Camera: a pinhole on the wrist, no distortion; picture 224 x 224 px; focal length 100.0 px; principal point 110.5 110.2 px. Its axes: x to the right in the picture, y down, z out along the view. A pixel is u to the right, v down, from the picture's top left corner.
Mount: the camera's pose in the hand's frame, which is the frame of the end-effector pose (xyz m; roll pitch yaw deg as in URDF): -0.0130 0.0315 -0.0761 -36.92 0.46 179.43
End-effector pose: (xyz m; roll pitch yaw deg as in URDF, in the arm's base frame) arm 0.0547 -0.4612 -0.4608 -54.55 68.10 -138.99
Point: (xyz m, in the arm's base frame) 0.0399 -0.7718 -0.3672
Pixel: 107.7 66.1
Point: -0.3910 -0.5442 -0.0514
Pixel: 152.9 180.7
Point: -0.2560 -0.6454 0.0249
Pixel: 164.6 146.0
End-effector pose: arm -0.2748 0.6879 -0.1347 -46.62 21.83 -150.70
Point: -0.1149 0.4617 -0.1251
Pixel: outside the picture
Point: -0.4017 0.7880 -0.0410
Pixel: 87.2 199.5
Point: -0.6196 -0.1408 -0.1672
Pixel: outside the picture
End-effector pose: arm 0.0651 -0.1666 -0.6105 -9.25 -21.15 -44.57
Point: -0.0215 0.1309 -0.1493
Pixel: 124.8 26.6
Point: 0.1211 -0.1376 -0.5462
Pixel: 54.1 9.9
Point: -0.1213 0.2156 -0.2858
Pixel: 168.5 24.8
